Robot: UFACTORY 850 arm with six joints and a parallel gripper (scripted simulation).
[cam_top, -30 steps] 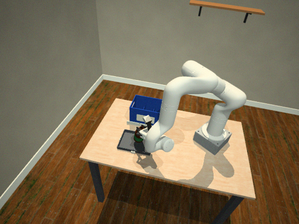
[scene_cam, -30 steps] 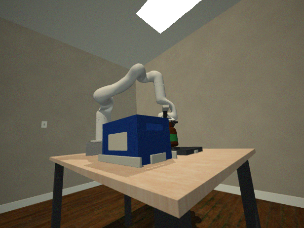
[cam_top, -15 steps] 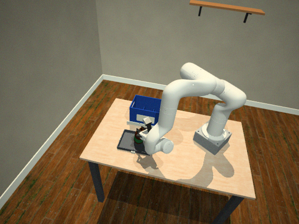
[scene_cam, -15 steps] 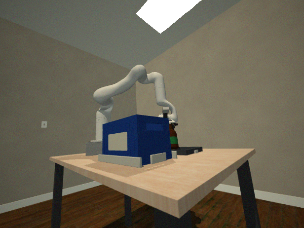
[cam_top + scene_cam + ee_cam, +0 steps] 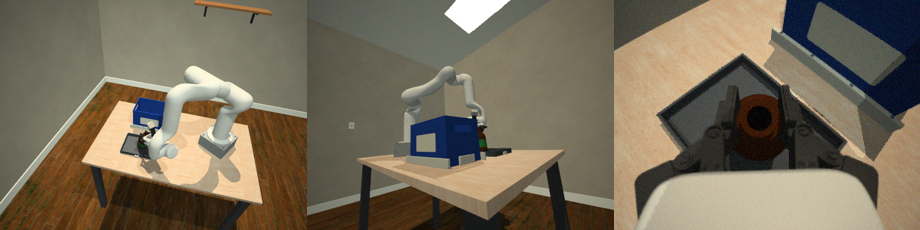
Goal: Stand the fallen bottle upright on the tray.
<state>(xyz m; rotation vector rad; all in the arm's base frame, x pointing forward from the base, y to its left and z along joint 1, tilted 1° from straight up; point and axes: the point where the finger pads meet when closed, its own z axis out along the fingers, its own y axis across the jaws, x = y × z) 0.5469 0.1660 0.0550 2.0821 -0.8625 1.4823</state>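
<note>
Now: the bottle 1 cm ahead of my hand, 1 cm to the right of it and 6 cm below it. From my hand the other things lie so: dark tray 3 cm ahead, 1 cm to the right, 14 cm below; then blue crate 29 cm to the right, 6 cm below.
</note>
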